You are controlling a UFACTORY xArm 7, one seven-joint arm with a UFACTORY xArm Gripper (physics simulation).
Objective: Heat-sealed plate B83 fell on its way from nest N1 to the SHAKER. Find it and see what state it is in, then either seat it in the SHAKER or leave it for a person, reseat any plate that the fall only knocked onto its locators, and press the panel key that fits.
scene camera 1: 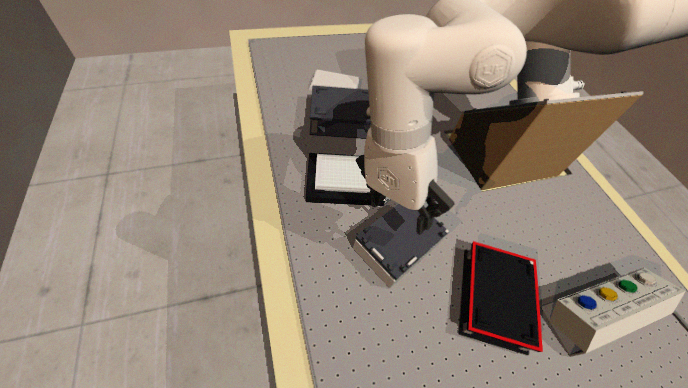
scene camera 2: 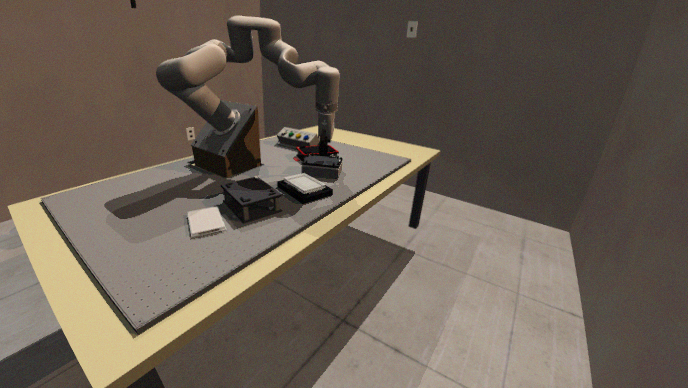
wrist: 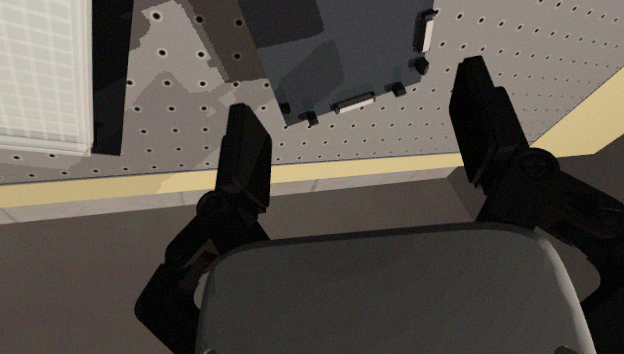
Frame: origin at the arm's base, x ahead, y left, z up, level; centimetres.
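Seen in the pictures: gripper, fingertip midpoint: point(scene camera 1: 400, 214) point(scene camera 2: 324, 148) point(wrist: 350, 103); arm's base, origin of the base link: point(scene camera 1: 542, 101) point(scene camera 2: 227, 123).
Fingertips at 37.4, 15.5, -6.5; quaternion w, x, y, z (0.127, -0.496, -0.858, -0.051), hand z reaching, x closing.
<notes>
Offsets run from my fingertips to a thing's top centre, as dx, dy, dz. "pt": to the spot under its first point.
My gripper point(scene camera 1: 401, 212) point(scene camera 2: 324, 150) point(wrist: 350, 103) is open and empty above the grey-sided box with a dark, clipped top, apparently the SHAKER @(pt -0.8, +2.7, -5.4) point(scene camera 1: 402, 242) point(scene camera 2: 321, 170) point(wrist: 370, 45). No plate shows on its visible top. A white plate @(+3.8, -16.2, -7.2) point(scene camera 1: 340, 172) point(scene camera 2: 304, 183) point(wrist: 40, 75) lies on a black nest @(+3.8, -16.2, -8.2) point(scene camera 1: 311, 192) point(scene camera 2: 320, 194) point(wrist: 107, 125); I cannot tell whether it is fully seated. Another white plate @(-2.8, -49.5, -9.4) point(scene camera 1: 334, 80) point(scene camera 2: 206, 220) lies on the table beside the dark raised stand. Plate labels are unreadable. The button panel @(-34.6, +23.3, -2.5) point(scene camera 1: 620, 310) point(scene camera 2: 297, 136) has blue, yellow, green and whitish keys.
The dark raised stand point(scene camera 1: 337, 102) point(scene camera 2: 250, 191) is beyond the nest in scene camera 1. A black holder with a red outline @(-15.6, +15.2, -6.3) point(scene camera 1: 505, 295) point(scene camera 2: 317, 150) stands between the box and the panel. The arm's slanted base point(scene camera 1: 555, 140) point(scene camera 2: 227, 155) stands at the table's other side.
</notes>
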